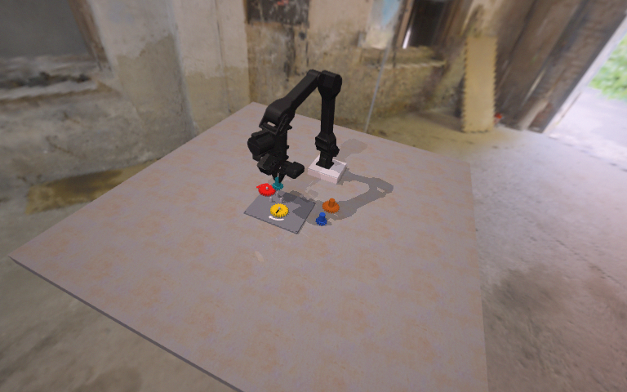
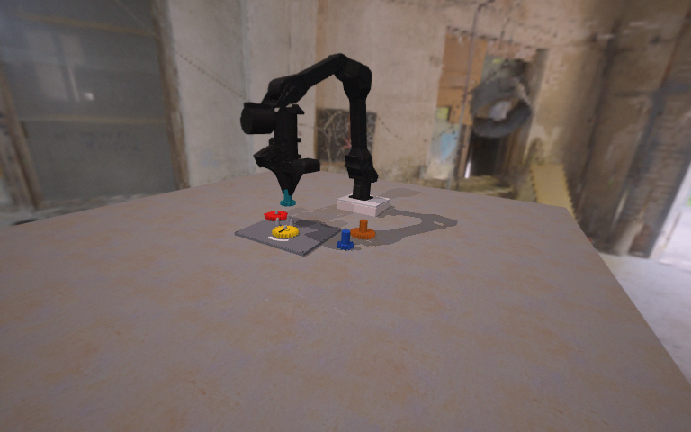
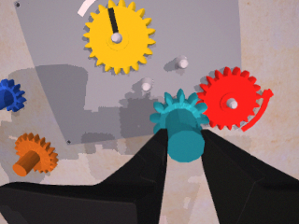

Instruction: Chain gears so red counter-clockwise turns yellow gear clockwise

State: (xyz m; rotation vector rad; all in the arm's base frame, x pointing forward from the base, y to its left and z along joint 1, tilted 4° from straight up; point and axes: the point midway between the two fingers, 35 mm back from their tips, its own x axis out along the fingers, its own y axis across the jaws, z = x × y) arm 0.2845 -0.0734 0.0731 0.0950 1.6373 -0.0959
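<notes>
Right now the red gear is 7 cm below my gripper tip, 5 cm to the right of it and 1 cm behind it. From my gripper tip the other things lie so: white arrow: 10 cm ahead, 8 cm below, 5 cm to the left; teal gear: 1 cm below; yellow gear: 7 cm below, 6 cm ahead, 4 cm to the left.
</notes>
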